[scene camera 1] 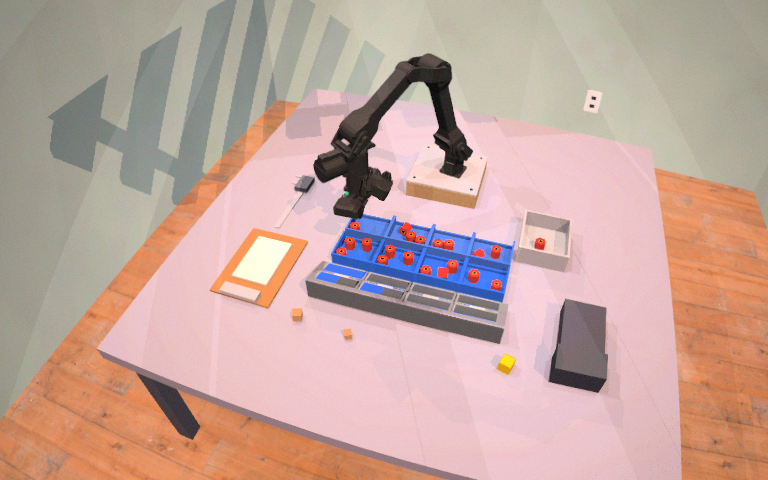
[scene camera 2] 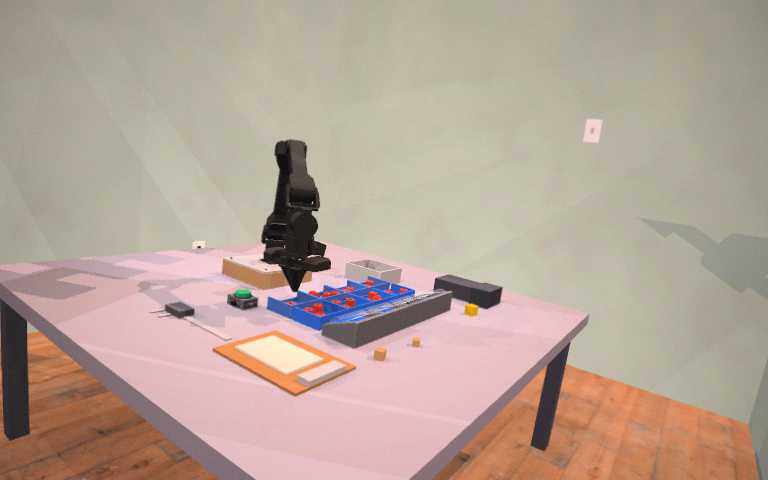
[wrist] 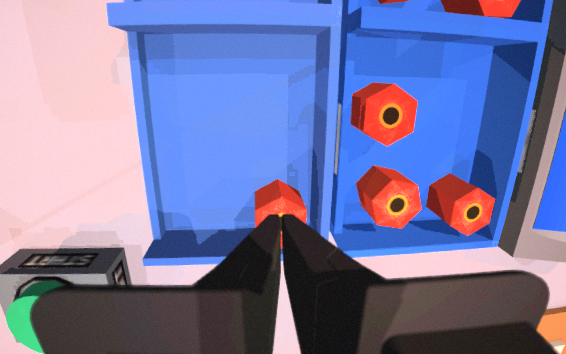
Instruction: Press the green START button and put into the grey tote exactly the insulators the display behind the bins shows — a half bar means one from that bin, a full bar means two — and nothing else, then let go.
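Note:
My gripper (scene camera 1: 355, 219) (scene camera 2: 295, 290) (wrist: 280, 225) is shut and empty, above the far-left bin of the blue bin block (scene camera 1: 362, 266) (scene camera 2: 294, 318) (wrist: 225, 15). One red insulator (scene camera 1: 354, 225) (wrist: 280, 196) lies in that bin, partly behind the fingertips in the wrist view. The near-left bin holds three insulators. The green START button (scene camera 1: 346, 193) (scene camera 2: 243, 293) (wrist: 24, 318) is mostly hidden by the arm in scene camera 1. The display (scene camera 1: 396, 306) (scene camera 2: 396, 327) shows a full far bar and half near bar at left, and a half near bar on the second panel. The grey tote (scene camera 1: 543, 260) (scene camera 2: 360, 273) holds one insulator (scene camera 1: 539, 243).
A dark block (scene camera 1: 580, 345) (scene camera 2: 467, 288) and a yellow cube (scene camera 1: 506, 363) (scene camera 2: 470, 309) stand at the right. Two small orange cubes lie before the display. An orange clipboard (scene camera 1: 283, 271) (scene camera 2: 226, 352) and a dark caliper-like tool (scene camera 1: 304, 183) (scene camera 2: 179, 309) lie at the left.

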